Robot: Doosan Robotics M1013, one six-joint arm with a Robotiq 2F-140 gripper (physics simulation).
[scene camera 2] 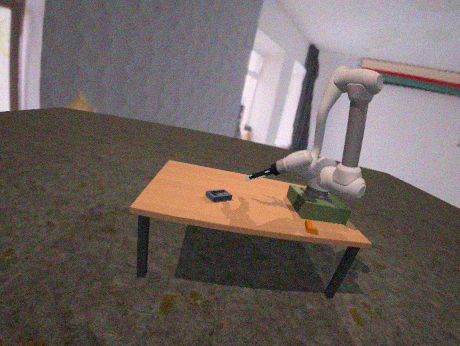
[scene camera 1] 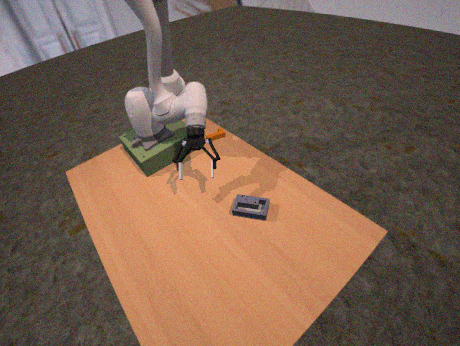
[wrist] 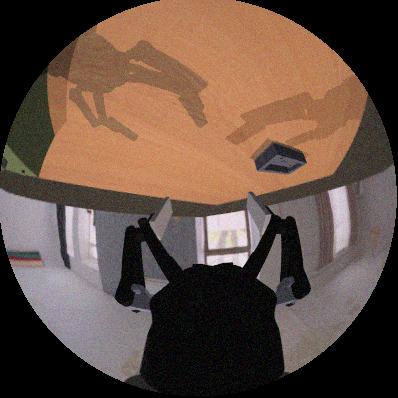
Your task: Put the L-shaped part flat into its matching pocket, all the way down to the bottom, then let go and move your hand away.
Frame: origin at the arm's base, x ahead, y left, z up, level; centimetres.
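Seen in the pictures: gripper, fingertip midpoint: (scene camera 2: 251, 178) (scene camera 1: 196, 178) (wrist: 208, 202); arm's base, link origin: (scene camera 2: 315, 195) (scene camera 1: 154, 136).
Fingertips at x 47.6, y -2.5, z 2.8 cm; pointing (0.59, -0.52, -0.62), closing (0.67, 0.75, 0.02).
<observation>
Pixels of each thing's top centre, then the offset from my fingertips to it. Level surfaces: height alone.
- orange L-shaped part, top centre: (scene camera 1: 214, 132) (scene camera 2: 312, 224) dx -34.3, dy +33.5, dz -10.1 cm
- dark grey block with the pocket, top centre: (wrist: 283, 166) (scene camera 1: 250, 204) (scene camera 2: 219, 192) dx +19.8, dy +11.7, dz -9.4 cm
- wooden table, surface height: dz -13.1 cm
The orange L-shaped part (scene camera 1: 216, 135) (scene camera 2: 311, 228) lies on the table beside the green base block, near the table's edge. It does not show in the wrist view. The dark grey block with the pocket (scene camera 1: 251, 207) (scene camera 2: 219, 195) (wrist: 281, 159) sits on the table, its recess facing up; the recess's exact outline is too small to tell. My gripper (scene camera 1: 196, 177) (scene camera 2: 248, 178) (wrist: 208, 202) is open and empty, its fingers wide apart. It hangs above the table between the green base block and the pocket block, away from both the orange part and the pocket block.
The wooden table (scene camera 1: 200, 280) (scene camera 2: 165, 187) carries the green base block (scene camera 1: 150, 162) (scene camera 2: 320, 208), on which the arm stands. The arm's shadows fall on the table near the pocket block. The table's edges drop to the dark floor.
</observation>
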